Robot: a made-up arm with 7 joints.
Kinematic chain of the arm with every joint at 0, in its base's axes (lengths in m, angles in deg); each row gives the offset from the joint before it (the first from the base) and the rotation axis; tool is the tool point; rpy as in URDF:
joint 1: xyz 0 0 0 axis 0.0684 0.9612 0.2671
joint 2: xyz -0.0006 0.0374 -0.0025 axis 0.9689 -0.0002 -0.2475
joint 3: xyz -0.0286 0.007 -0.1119 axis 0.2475 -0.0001 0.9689
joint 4: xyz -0.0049 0 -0.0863 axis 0.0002 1 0
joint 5: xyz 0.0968 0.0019 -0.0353 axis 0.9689 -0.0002 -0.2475
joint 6: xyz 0.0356 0 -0.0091 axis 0.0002 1 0
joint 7: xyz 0.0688 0 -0.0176 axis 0.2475 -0.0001 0.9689
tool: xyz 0 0 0 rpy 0 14.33 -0.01
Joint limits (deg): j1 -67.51..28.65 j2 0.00..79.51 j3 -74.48..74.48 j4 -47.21..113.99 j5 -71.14..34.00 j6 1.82..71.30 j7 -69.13..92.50
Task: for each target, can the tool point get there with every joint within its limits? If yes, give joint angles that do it. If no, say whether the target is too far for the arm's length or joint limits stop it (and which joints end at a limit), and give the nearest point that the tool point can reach.
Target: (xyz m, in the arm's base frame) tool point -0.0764 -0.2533 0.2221
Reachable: no: joint limits stop it (at a limit: joint 1, joint 2, joint 4, joint 5, joint 6) | nearest point 0.0695 -0.1236 0.0260 | short by 0.277 m
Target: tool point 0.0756 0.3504 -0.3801
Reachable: no: too far | nearest point 0.0636 0.2978 -0.3168 | short by 0.083 m
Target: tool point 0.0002 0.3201 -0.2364
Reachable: yes | joints 20.03 70.48 -34.29 24.43 20.42 25.18 -39.82
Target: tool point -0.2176 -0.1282 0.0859
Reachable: no: joint limits stop it (at a limit: joint 1, joint 2, joint 3, joint 4, joint 5, joint 6) | nearest point -0.0706 -0.1217 -0.0735 | short by 0.217 m
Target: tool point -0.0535 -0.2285 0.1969
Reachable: no: joint limits stop it (at a limit: joint 1, joint 2, joint 4, joint 5, joint 6) | nearest point 0.0713 -0.1227 0.0279 | short by 0.235 m
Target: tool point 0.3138 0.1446 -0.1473
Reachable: yes | joints -43.66 32.11 12.36 22.30 -55.50 51.87 47.82
